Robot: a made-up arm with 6 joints.
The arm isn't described. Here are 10 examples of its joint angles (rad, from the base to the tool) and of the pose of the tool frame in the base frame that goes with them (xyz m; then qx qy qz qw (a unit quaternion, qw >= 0)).
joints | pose
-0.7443 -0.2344 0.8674 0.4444 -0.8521 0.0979 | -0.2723 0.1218 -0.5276 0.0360 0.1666 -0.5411 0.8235
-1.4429 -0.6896 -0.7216 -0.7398 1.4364 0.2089 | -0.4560 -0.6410 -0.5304 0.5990 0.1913 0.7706 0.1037
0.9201 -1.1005 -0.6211 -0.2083 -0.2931 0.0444 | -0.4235 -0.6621 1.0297 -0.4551 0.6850 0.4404 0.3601
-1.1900 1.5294 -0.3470 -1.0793 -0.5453 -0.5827 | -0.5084 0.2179 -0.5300 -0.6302 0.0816 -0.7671 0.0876
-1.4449 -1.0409 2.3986 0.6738 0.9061 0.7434 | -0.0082 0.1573 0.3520 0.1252 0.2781 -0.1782 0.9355
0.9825 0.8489 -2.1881 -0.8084 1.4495 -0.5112 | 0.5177 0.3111 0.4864 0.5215 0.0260 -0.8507 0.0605
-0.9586 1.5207 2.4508 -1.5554 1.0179 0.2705 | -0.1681 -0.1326 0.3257 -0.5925 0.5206 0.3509 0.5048
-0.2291 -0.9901 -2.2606 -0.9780 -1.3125 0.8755 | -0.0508 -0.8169 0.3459 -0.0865 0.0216 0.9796 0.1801
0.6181 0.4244 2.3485 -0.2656 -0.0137 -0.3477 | 0.0794 -0.2633 -0.1138 -0.1877 -0.2384 -0.7939 0.5269
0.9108 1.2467 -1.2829 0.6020 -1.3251 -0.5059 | -0.3504 0.7365 0.6575 0.6866 -0.2415 0.6129 0.3075
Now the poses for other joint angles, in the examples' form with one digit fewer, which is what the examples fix.
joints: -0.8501 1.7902 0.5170 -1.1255 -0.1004 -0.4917
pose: -0.646 -0.134 -0.195 0.701 0.373 0.508 0.334
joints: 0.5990 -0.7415 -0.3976 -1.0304 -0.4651 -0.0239
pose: -0.660 -0.539 0.729 -0.539 0.397 0.277 0.690
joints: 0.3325 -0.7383 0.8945 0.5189 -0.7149 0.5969
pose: -0.714 0.232 0.234 -0.239 0.701 -0.223 0.634
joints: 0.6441 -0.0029 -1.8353 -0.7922 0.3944 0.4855
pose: 0.337 -0.299 0.915 0.523 -0.005 -0.851 0.048
